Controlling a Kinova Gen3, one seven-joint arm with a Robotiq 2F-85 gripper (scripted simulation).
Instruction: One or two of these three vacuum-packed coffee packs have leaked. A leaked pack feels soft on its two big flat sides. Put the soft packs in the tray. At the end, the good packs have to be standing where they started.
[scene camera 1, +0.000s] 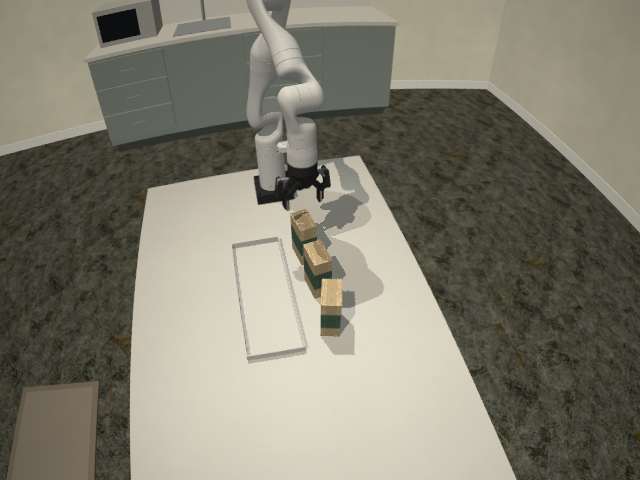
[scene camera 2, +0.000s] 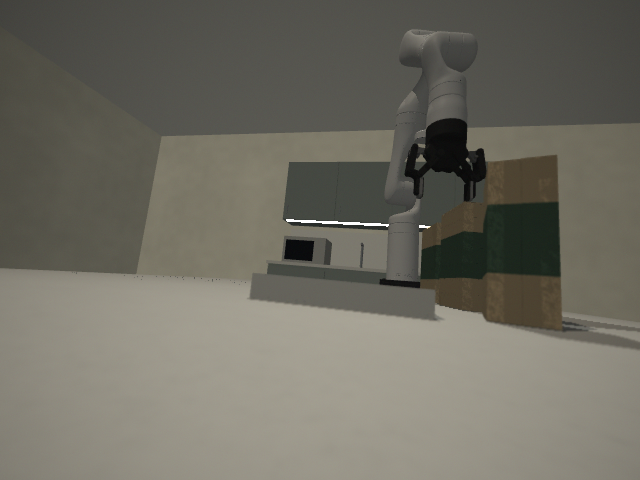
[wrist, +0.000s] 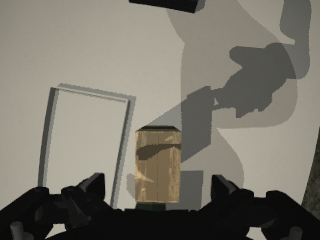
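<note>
There is a tray (scene camera 2: 394, 300) (wrist: 82, 133) that I can see here. I see my own gripper too (scene camera 2: 443, 199), and the same gripper appears in the other views (scene camera 1: 303, 204) (wrist: 157, 186).
</note>
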